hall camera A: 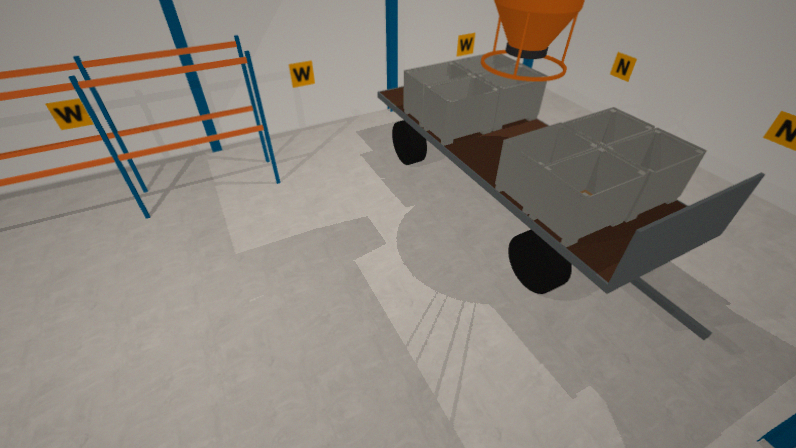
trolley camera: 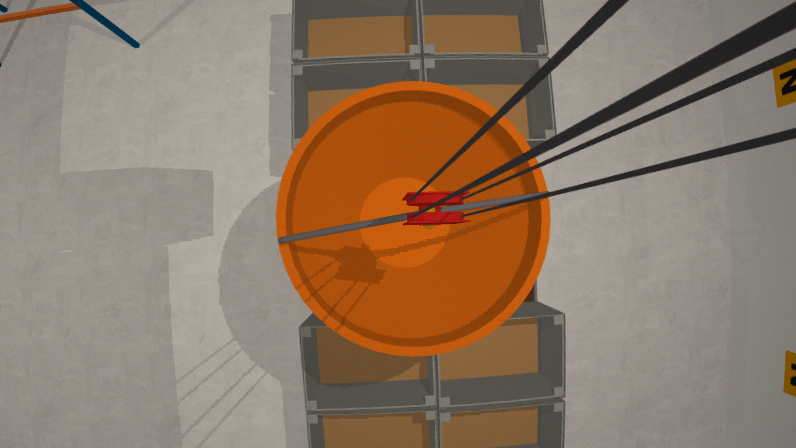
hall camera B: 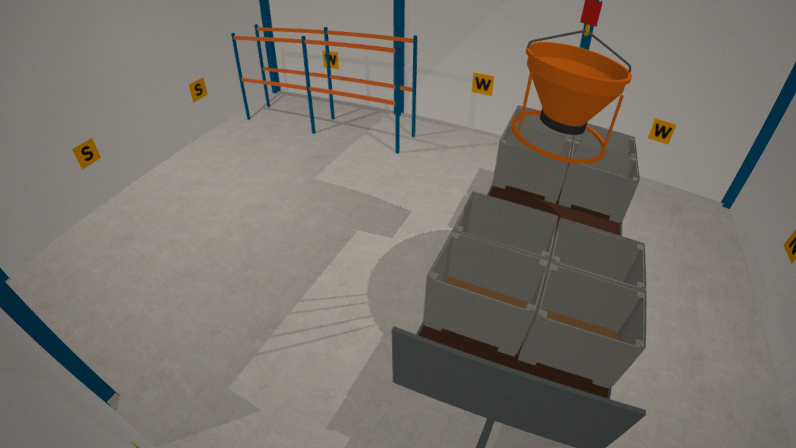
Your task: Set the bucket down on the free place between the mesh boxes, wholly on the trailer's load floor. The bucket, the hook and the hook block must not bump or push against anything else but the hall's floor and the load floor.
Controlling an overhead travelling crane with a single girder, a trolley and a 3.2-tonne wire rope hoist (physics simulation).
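Observation:
The orange bucket [hall camera A: 537,22] [hall camera B: 576,91] [trolley camera: 412,139] hangs upright from its grey bail on my hook [hall camera B: 587,30], under the red hook block [hall camera B: 591,12] [trolley camera: 434,218]. The hook is shut on the bucket. The bucket's foot ring [hall camera A: 563,70] [hall camera B: 573,160] appears above the box tops, apart from them. Brown load floor [hall camera A: 479,158] [hall camera B: 582,217] shows between the far mesh boxes [hall camera A: 473,114] [hall camera B: 531,164] [trolley camera: 356,71] and the near mesh boxes [hall camera A: 557,194] [hall camera B: 479,317] [trolley camera: 367,397]. In the trolley view the bucket covers most of this gap and overlaps both groups' edges.
The trailer's grey headboard [hall camera A: 685,233] [hall camera B: 501,384] stands upright at the drawbar end. A blue and orange rack [hall camera A: 194,117] [hall camera B: 356,89] stands by the west wall. The bucket's round shadow [hall camera A: 445,250] [hall camera B: 406,278] [trolley camera: 245,278] lies on the hall floor beside the trailer.

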